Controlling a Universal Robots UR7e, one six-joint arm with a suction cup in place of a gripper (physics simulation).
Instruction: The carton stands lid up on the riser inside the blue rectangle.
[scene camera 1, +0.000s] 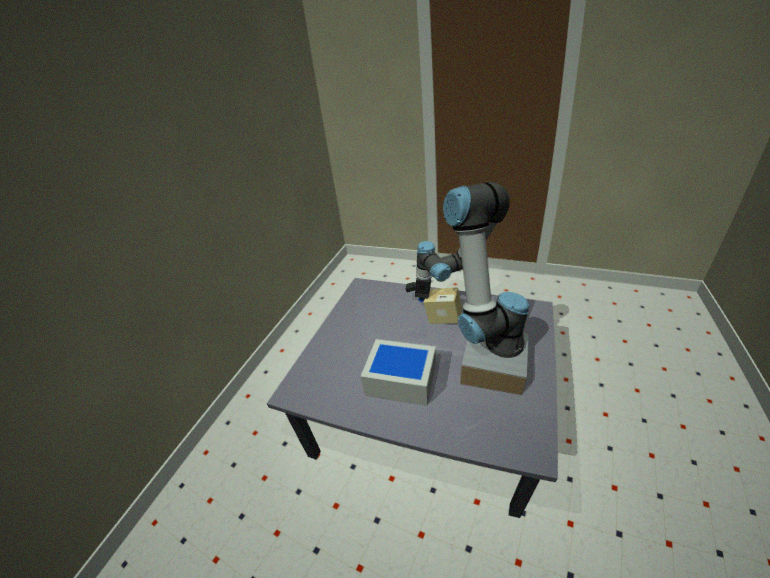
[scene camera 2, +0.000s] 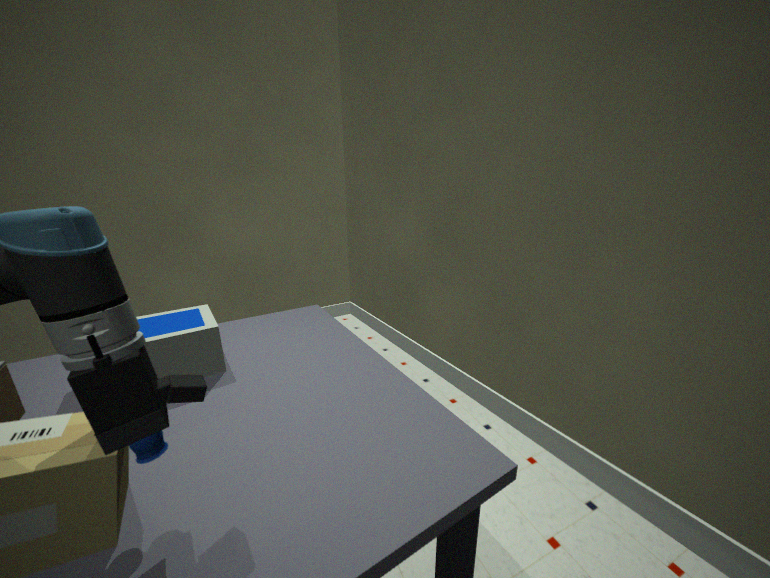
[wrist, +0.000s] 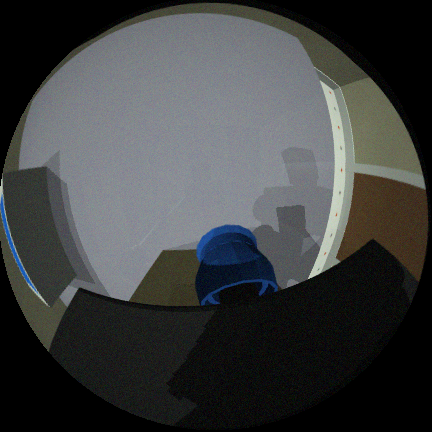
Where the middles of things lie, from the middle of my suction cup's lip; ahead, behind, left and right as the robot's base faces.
I see the tan carton (scene camera 2: 69, 496) 11 cm behind my suction cup, 2 cm to the left of it and 2 cm below it. Also, from my suction cup: riser (scene camera 2: 186, 341): 43 cm to the left, 4 cm below.
